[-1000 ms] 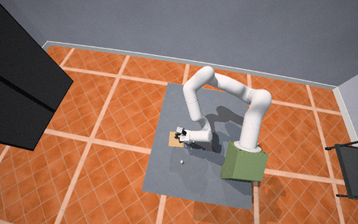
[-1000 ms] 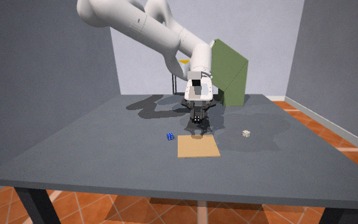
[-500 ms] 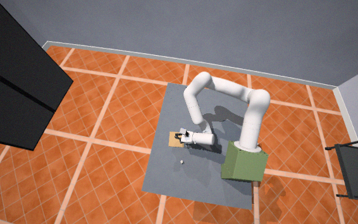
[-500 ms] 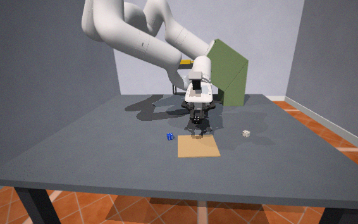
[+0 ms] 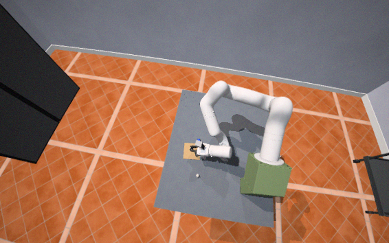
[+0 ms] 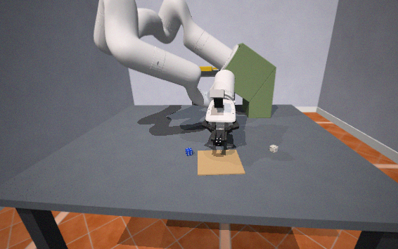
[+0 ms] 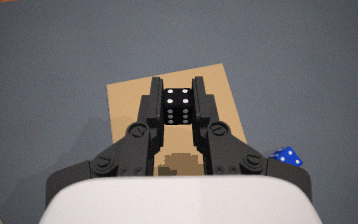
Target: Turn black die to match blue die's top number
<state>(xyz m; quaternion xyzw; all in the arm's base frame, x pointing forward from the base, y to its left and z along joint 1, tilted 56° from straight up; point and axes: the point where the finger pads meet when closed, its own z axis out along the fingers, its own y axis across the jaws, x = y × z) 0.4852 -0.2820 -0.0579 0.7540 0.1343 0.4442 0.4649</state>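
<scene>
Now: hand 8 cm above the tan mat. The rest, counted from my hand: white die (20 cm to the left, 8 cm below, 5 cm behind); then blue die (10 cm to the right, 8 cm below, 5 cm behind); then black die (1 cm below, 1 cm ahead).
</scene>
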